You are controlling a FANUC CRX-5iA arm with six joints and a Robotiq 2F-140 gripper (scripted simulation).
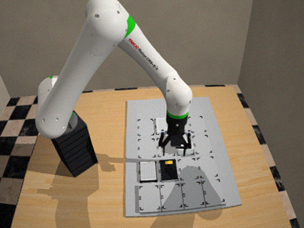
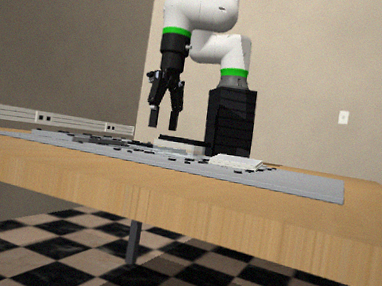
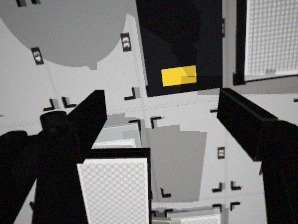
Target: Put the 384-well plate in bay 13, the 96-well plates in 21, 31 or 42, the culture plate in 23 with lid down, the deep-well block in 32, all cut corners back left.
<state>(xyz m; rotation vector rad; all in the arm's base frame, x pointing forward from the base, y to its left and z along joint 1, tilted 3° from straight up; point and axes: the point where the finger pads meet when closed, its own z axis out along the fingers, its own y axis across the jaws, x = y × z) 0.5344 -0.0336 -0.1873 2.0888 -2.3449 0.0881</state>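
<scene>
The white plate is 11 cm to the left of my hand, 8 cm below it and 8 cm ahead of it. The rest, counted from my hand: white 384-well plate (27 cm to the left, 9 cm below, 3 cm behind).
</scene>
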